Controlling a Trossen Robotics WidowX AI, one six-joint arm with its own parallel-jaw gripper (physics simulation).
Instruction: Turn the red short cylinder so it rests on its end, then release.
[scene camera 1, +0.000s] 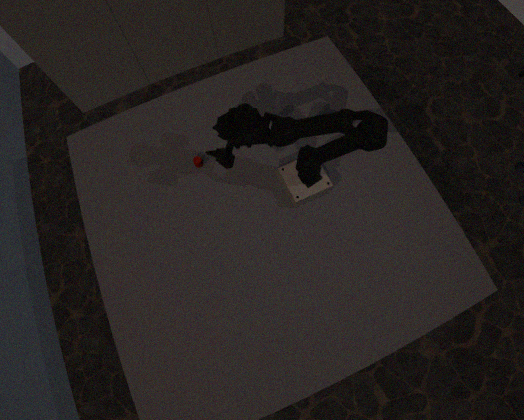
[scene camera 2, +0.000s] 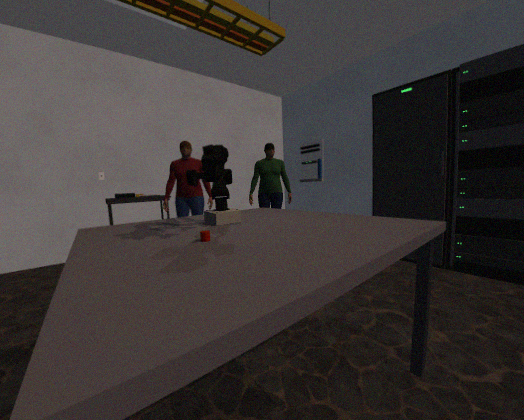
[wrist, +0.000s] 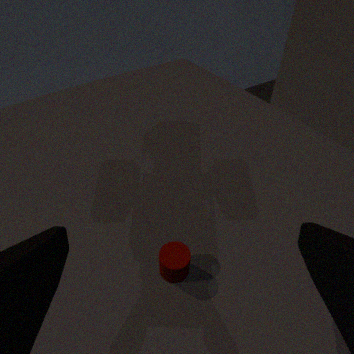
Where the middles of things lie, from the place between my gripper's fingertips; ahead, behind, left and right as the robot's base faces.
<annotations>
Now: hand 180 mm above the red short cylinder (wrist: 174, 256), 60 mm to the left of it and 60 mm short of it.
</annotations>
